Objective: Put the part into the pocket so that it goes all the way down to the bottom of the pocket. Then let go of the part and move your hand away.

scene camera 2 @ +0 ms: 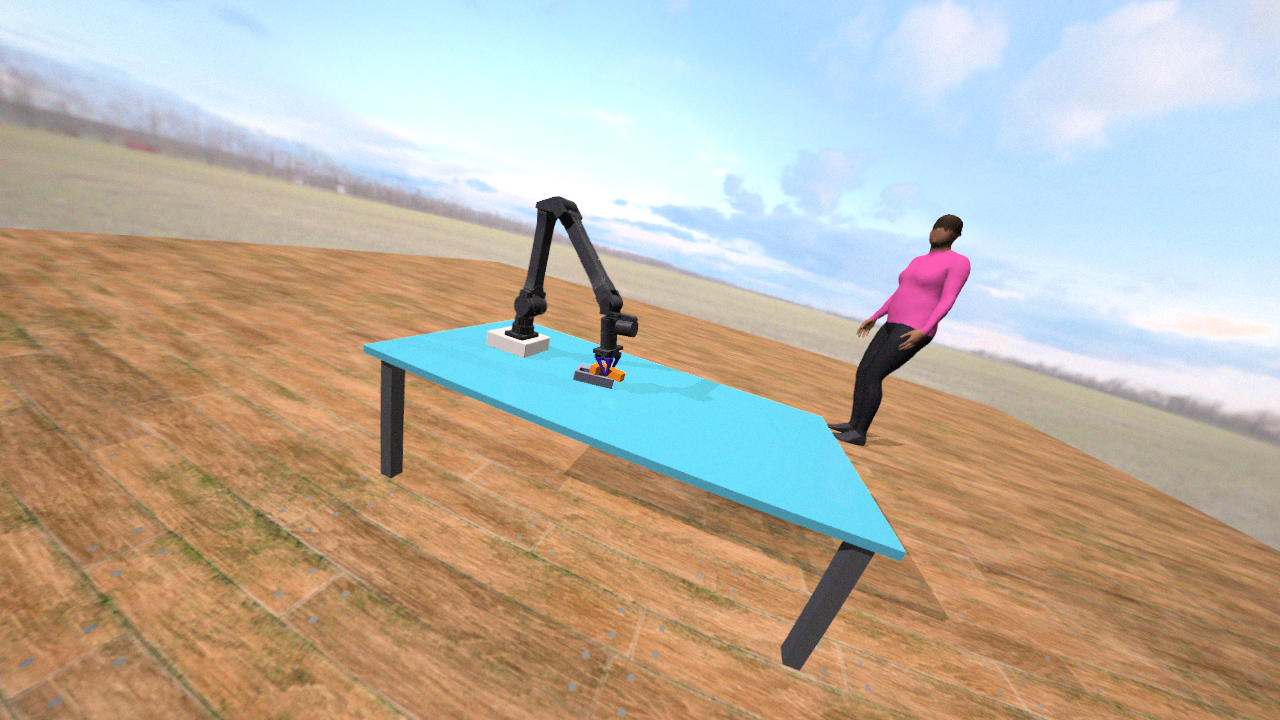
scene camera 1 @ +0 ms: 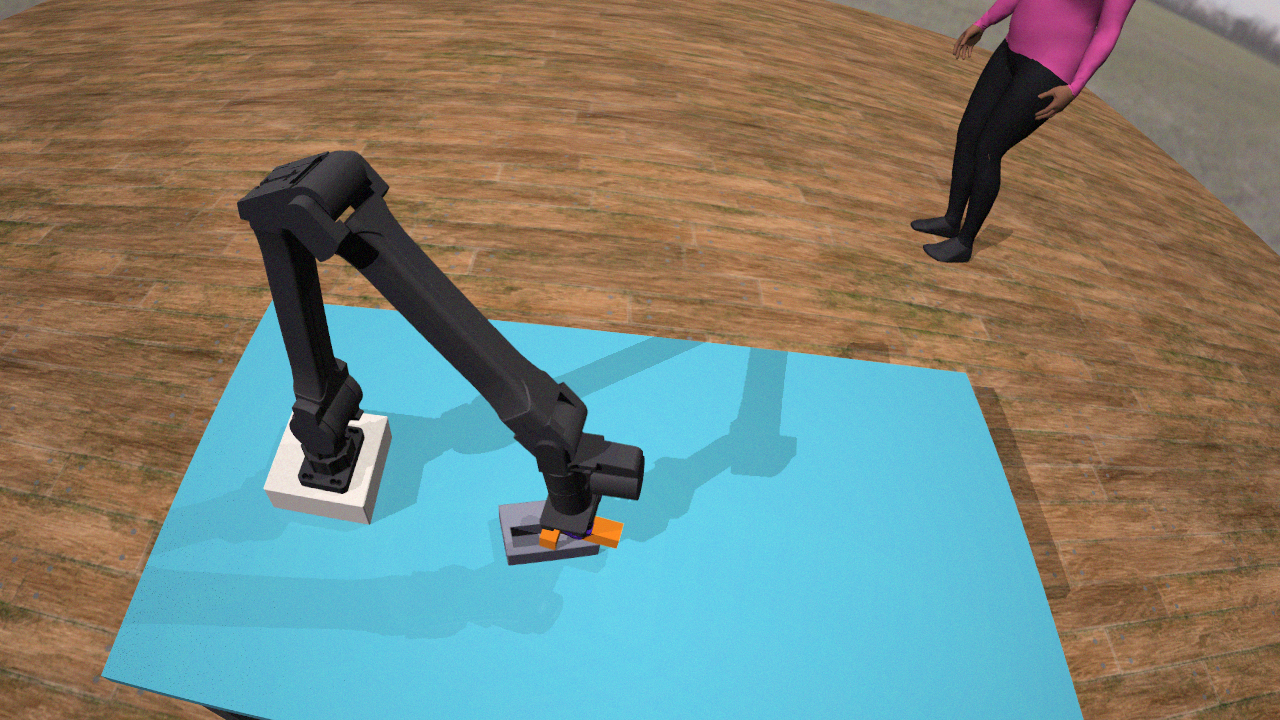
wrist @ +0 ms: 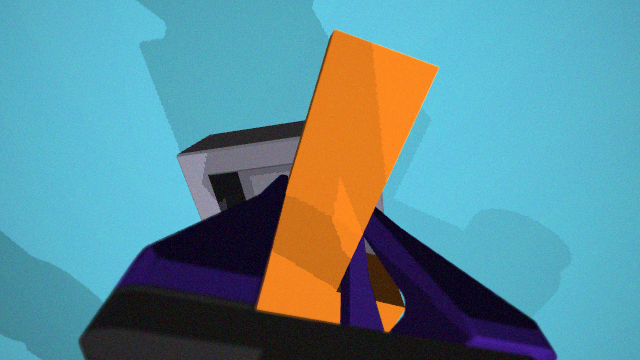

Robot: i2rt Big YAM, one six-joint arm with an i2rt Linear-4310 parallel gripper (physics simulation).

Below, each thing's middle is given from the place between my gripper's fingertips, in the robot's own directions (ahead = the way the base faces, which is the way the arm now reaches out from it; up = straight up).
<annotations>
My gripper is now 10 mm to the left of the orange L-shaped part (scene camera 1: 605, 532) and 10 mm below it. Round my hand: grey pocket block (scene camera 1: 520, 526): 50 mm behind, 20 mm below.
</annotations>
